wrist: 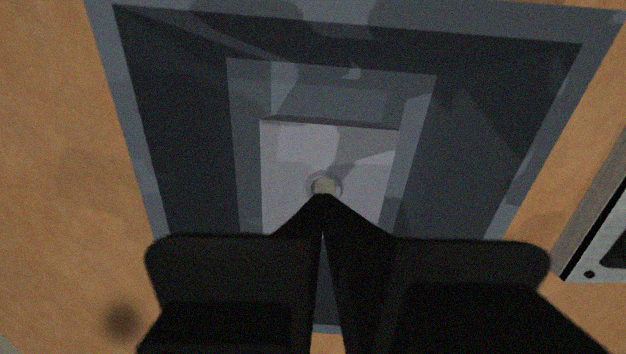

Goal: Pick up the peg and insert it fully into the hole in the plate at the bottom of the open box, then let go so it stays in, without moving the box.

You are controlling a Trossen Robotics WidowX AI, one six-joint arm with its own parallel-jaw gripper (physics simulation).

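Note:
The open grey-blue box stands in the wrist view, with the pale square plate at its bottom. The hole in the plate shows as a round ring just beyond the fingertips. A short pale piece of the peg shows inside this ring, running from the fingertips into the hole. My gripper is shut on the peg, over the box, and its black fingers hide the peg's upper part and the near part of the plate. How deep the peg sits cannot be seen.
The box walls surround the plate on the far, left and right sides. A metal-coloured object with a black gap and a small round hole lies on the wooden table to the right of the box. A blurred dark spot shows at the lower left.

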